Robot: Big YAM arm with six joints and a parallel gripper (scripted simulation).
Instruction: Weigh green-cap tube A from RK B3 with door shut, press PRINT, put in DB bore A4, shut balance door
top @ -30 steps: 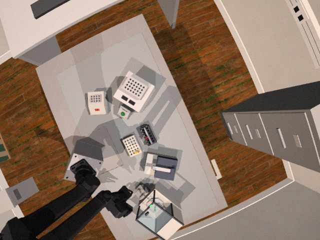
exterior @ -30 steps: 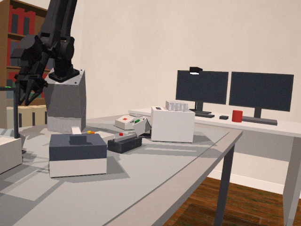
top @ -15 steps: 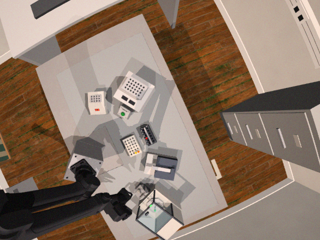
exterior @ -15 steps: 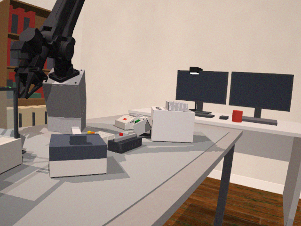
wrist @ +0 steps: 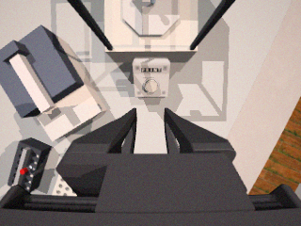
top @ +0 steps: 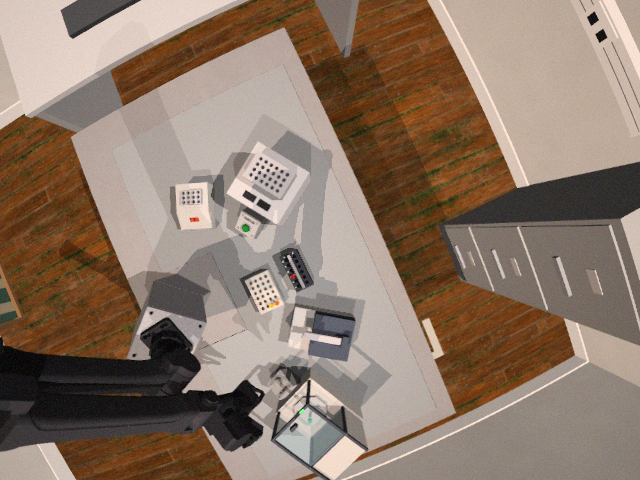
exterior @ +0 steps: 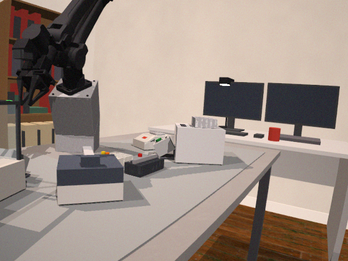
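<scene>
My gripper is now 5 cm short of the tinted glass pane, 16 cm to the left of it and 1 cm below it. Round my hand: spectrophotometer 23 cm ahead, 2 cm to the left, 14 cm below; then white print key 1 cm ahead, 5 cm to the right, 13 cm below; then pale pan 5 cm ahead, 19 cm to the right, 13 cm below.
</scene>
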